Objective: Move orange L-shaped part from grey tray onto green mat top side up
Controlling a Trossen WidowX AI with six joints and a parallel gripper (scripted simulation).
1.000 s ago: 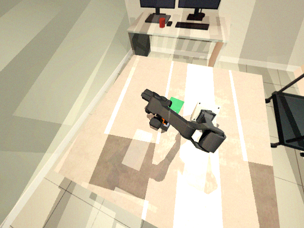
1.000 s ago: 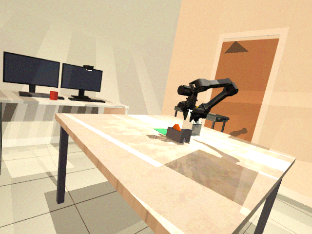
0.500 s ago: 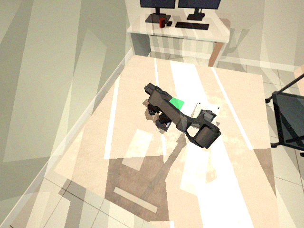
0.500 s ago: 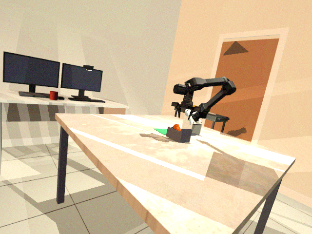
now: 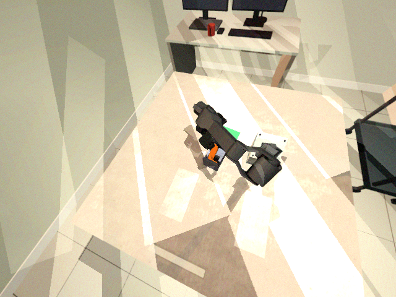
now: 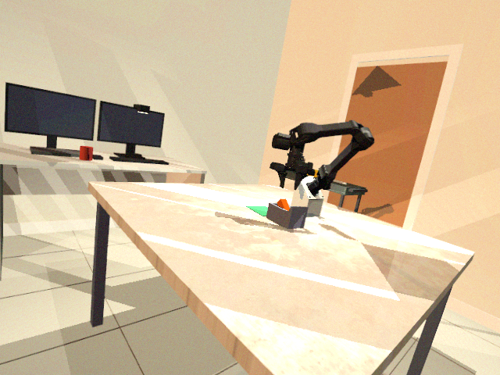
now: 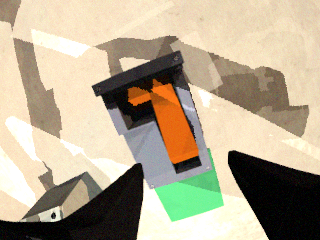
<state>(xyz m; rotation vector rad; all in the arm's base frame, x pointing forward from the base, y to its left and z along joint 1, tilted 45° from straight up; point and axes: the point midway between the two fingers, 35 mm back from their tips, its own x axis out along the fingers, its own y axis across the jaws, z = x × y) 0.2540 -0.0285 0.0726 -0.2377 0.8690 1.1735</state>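
My gripper tip is now 10 cm above the orange L-shaped part, 3 cm to the right of it and 1 cm past it. From my gripper tip the other things lie so: green mat 16 cm below, 15 cm to the right, 6 cm behind.
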